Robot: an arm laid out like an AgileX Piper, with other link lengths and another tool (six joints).
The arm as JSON. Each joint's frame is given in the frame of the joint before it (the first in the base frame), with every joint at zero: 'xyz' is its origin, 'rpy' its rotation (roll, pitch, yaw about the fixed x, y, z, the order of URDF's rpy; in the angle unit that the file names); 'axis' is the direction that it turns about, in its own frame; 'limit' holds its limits. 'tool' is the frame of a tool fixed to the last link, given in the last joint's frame.
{
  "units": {
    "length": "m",
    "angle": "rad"
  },
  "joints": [
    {
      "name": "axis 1",
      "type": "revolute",
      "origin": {
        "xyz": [
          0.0,
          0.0,
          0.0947
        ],
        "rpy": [
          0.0,
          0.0,
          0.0
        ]
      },
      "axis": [
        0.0,
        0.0,
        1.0
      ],
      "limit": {
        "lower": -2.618,
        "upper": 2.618
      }
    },
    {
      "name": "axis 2",
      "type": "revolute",
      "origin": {
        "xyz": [
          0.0,
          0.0,
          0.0
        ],
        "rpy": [
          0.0,
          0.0,
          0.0
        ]
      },
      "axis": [
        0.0,
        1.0,
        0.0
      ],
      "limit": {
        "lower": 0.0,
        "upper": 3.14
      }
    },
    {
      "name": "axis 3",
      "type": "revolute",
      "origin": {
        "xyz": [
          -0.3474,
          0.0,
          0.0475
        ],
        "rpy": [
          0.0,
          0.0,
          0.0
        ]
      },
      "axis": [
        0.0,
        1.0,
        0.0
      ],
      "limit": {
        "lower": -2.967,
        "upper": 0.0
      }
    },
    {
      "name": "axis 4",
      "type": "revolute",
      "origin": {
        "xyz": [
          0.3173,
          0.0,
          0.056
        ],
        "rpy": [
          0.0,
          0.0,
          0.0
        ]
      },
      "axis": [
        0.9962,
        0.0,
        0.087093
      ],
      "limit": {
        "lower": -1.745,
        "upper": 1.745
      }
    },
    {
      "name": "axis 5",
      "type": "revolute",
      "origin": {
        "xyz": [
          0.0,
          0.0,
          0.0
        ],
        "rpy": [
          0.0,
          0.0,
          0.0
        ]
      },
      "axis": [
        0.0,
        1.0,
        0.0
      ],
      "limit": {
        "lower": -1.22,
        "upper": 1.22
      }
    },
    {
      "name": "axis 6",
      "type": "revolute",
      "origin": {
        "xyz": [
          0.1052,
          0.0,
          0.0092
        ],
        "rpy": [
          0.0,
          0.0,
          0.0
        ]
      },
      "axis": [
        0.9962,
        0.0,
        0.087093
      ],
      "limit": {
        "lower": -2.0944,
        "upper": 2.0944
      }
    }
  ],
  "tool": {
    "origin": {
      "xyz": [
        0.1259,
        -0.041,
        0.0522
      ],
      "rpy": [
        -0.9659,
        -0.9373,
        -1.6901
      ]
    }
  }
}
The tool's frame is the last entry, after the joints.
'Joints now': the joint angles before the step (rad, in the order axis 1, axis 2, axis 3, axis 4, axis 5, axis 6). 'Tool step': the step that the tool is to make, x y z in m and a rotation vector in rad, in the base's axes. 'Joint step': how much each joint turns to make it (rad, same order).
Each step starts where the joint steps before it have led.
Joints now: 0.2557, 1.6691, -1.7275, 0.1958, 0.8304, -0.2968
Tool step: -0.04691, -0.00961, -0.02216, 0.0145, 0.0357, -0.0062
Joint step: 0.0035, -0.1416, 0.2165, 0.0191, -0.0456, 0.0040
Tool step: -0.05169, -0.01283, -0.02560, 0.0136, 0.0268, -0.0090
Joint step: 0.0011, -0.1521, 0.2203, 0.0193, -0.0470, 0.0005
